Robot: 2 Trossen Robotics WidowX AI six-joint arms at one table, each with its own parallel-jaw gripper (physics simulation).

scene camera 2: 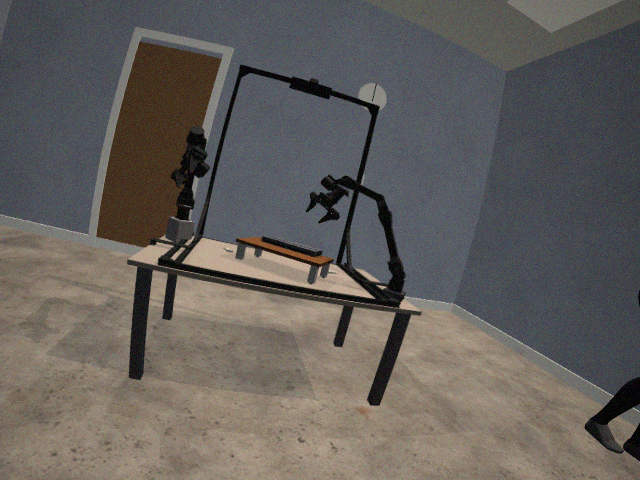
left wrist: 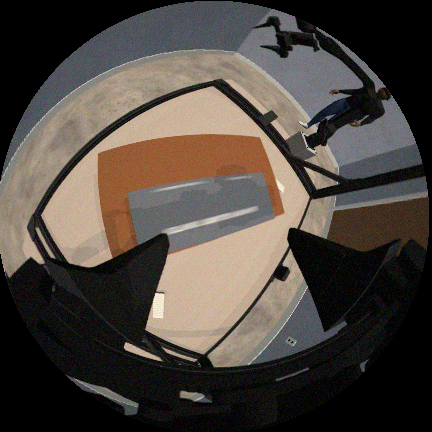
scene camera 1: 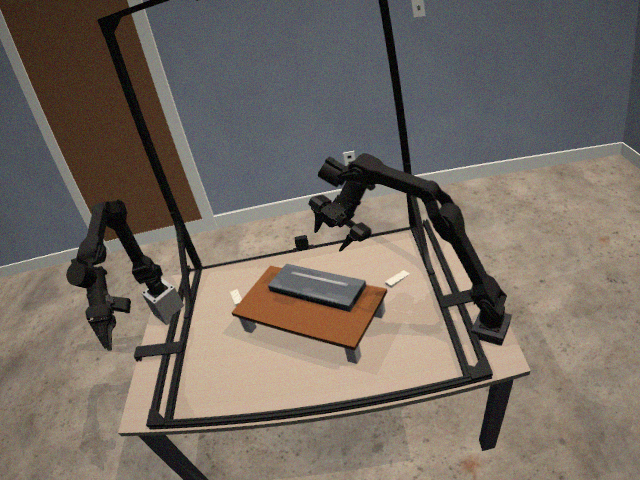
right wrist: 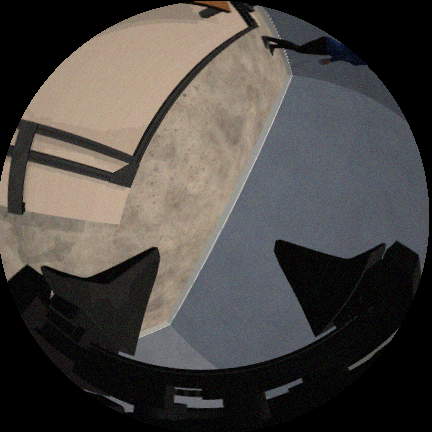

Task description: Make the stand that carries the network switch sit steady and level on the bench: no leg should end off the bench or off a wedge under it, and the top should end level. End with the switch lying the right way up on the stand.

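Where they show: left gripper, fingertip midpoint: (scene camera 2: pixel 312 217) (left wrist: pixel 229 237) (scene camera 1: pixel 327 241); right gripper, fingertip midpoint: (scene camera 2: pixel 184 180) (left wrist: pixel 256 36) (scene camera 1: pixel 108 349) (right wrist: pixel 218 250); left arm's base, origin of the base link: (scene camera 2: pixel 394 290) (scene camera 1: pixel 491 322); right arm's base, origin of the base link: (scene camera 2: pixel 181 219) (left wrist: pixel 308 142) (scene camera 1: pixel 157 290).
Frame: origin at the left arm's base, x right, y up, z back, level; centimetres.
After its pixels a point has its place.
Note:
The stand has an orange-brown top (scene camera 1: pixel 305 317) @(y 6.7, x -23.5, z -49.3 cm) (scene camera 2: pixel 281 251) @(y 6.7, x -27.1, z -49.7 cm) (left wrist: pixel 175 155) @(y 6.7, x -23.9, z -47.5 cm) on grey legs. Whether every leg touches the bench, and whether the top is level, I cannot tell. The grey network switch (scene camera 1: pixel 310 291) @(y 9.4, x -15.8, z -52.0 cm) (scene camera 2: pixel 292 245) @(y 9.2, x -17.5, z -49.8 cm) (left wrist: pixel 200 200) @(y 9.4, x -13.5, z -50.5 cm) lies flat on the top's rear part. One pale wedge (scene camera 1: pixel 397 279) @(y -2.5, x 9.6, z -36.6 cm) (left wrist: pixel 158 305) @(y -2.6, x 10.4, z -37.3 cm) lies on the bench to the right of the stand in scene camera 1; another wedge (scene camera 1: pixel 236 296) @(y -2.6, x -19.0, z -85.6 cm) (scene camera 2: pixel 227 250) @(y -2.7, x -22.2, z -83.6 cm) (left wrist: pixel 280 186) @(y -2.9, x -18.0, z -87.7 cm) lies by its left end. My left gripper (scene camera 1: pixel 329 240) @(y 23.9, x -8.4, z -47.4 cm) (left wrist: pixel 229 237) @(y 23.9, x -8.4, z -47.4 cm) is open, high above the stand's rear side. My right gripper (right wrist: pixel 218 250) @(y 28.9, x -70.9, z -72.8 cm) is open and empty, beyond the bench's left side.
A black frame borders the bench (scene camera 1: pixel 289 382) @(y -3.3, x -40.3, z -46.0 cm), with uprights at the back corners. A small black block (scene camera 1: pixel 300 242) @(y 0.8, x 12.1, z -78.1 cm) (left wrist: pixel 282 273) @(y 1.4, x 12.7, z -77.4 cm) sits on the rear rail. A person stands beyond the right arm in the left wrist view; legs show at the right edge of scene camera 2.

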